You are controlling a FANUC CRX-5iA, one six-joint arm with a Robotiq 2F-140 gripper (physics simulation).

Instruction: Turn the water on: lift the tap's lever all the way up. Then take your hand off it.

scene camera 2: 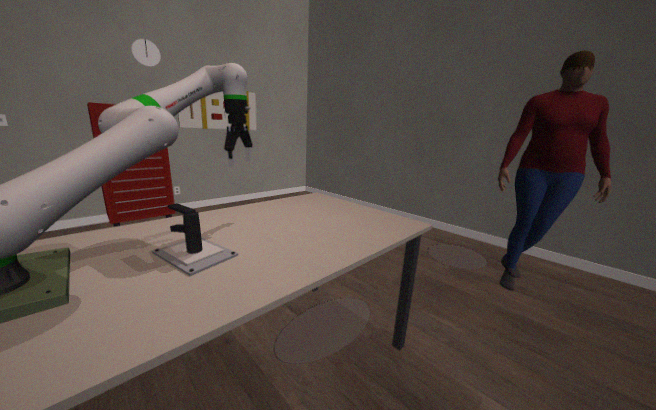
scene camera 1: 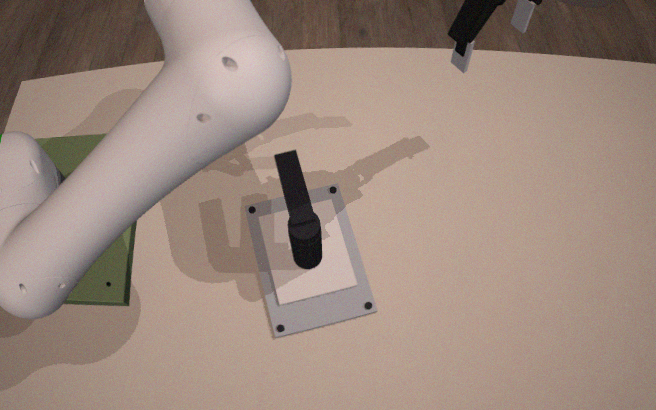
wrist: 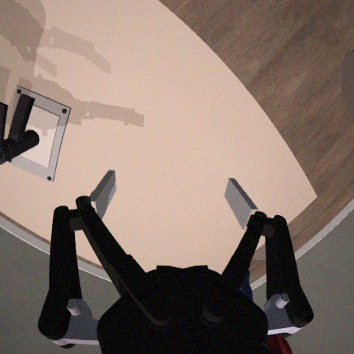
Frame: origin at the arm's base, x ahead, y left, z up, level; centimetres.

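Where they show: gripper, fingertip midpoint: [scene camera 2: 240,163] [scene camera 1: 490,45] [wrist: 172,183].
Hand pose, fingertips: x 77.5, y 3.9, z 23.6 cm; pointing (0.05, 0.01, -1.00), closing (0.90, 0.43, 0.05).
After its pixels a point has its place.
The black tap [scene camera 1: 307,252] {x 44.5, y -16.0, z 6.4 cm} [scene camera 2: 193,236] {x 43.8, y -15.9, z 4.2 cm} [wrist: 29,139] {x 46.6, y -12.1, z 2.1 cm} stands upright on a grey mounting plate [scene camera 1: 324,320] {x 45.1, y -24.9, z -2.4 cm} [scene camera 2: 214,262] {x 45.0, y -25.2, z -2.4 cm} [wrist: 58,144] {x 52.8, y -12.1, z -2.4 cm}. Its flat black lever [scene camera 1: 293,177] {x 44.6, y -6.5, z 12.4 cm} [scene camera 2: 182,207] {x 44.8, y -8.2, z 12.4 cm} juts from the top of the body, close to level in the second scene view, above the short spout [scene camera 2: 177,228] {x 43.0, y -6.6, z 4.9 cm} [wrist: 22,117] {x 45.6, y -5.8, z 5.4 cm}. In the wrist view the lever is partly cut off at the left edge. My gripper [scene camera 1: 492,39] {x 77.5, y 3.9, z 23.6 cm} [scene camera 2: 240,159] {x 77.5, y 3.9, z 23.6 cm} [wrist: 172,183] {x 77.5, y 3.9, z 23.6 cm} is open and empty, pointing down high above the table, off to one side of the tap and touching nothing.
My arm [scene camera 1: 135,145] {x 28.9, y -12.9, z 37.2 cm} [scene camera 2: 95,165] {x 22.3, y -16.9, z 29.2 cm} reaches over the table [scene camera 1: 475,250] {x 73.5, y -18.9, z -3.2 cm} [scene camera 2: 300,240] {x 77.3, y -32.7, z -3.2 cm} from its green base [scene camera 1: 107,260] {x 9.4, y -8.2, z -0.4 cm} [scene camera 2: 50,280] {x 10.6, y -6.0, z -0.5 cm}. A red tool cabinet [scene camera 2: 137,185] stands behind the table. A person [scene camera 2: 557,135] in a red top is beyond the table's right end.
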